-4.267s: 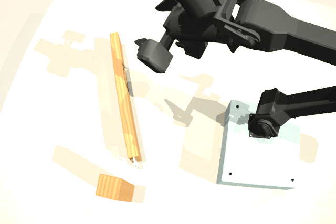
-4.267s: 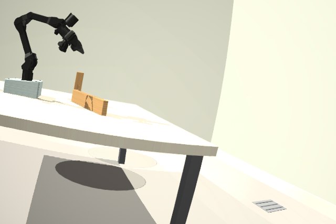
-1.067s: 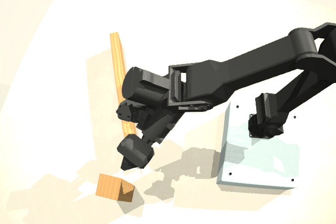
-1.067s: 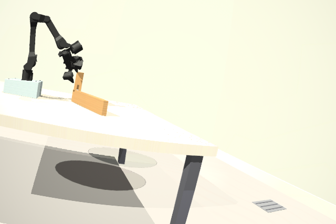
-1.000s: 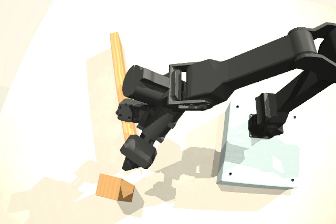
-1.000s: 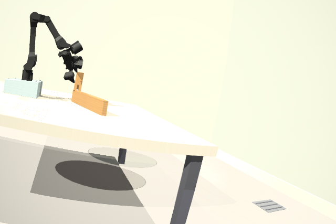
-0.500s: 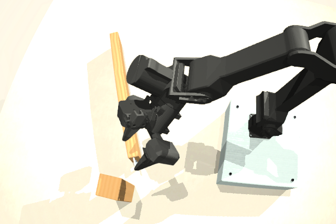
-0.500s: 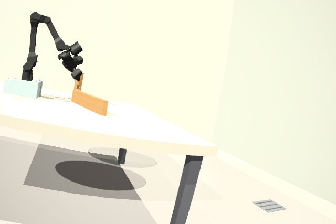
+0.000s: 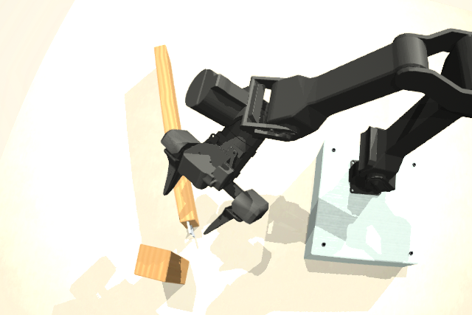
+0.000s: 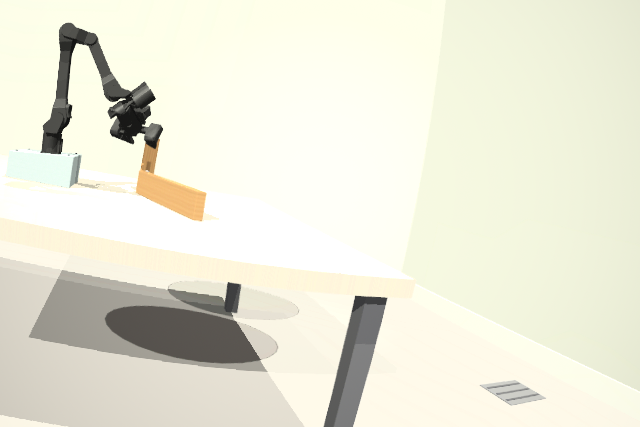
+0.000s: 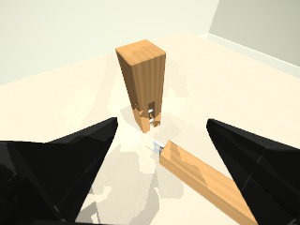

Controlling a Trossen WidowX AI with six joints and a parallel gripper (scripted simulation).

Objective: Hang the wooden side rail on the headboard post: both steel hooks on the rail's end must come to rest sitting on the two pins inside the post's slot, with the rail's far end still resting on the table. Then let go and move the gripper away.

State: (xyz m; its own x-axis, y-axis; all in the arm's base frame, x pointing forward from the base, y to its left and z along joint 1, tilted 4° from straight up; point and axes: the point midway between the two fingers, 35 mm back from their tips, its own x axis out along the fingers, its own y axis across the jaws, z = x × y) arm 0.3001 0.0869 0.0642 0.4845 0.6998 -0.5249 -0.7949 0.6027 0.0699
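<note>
Right now my gripper tip is 9 cm to the right of the headboard post, 7 cm above it and 3 cm short of it.
</note>
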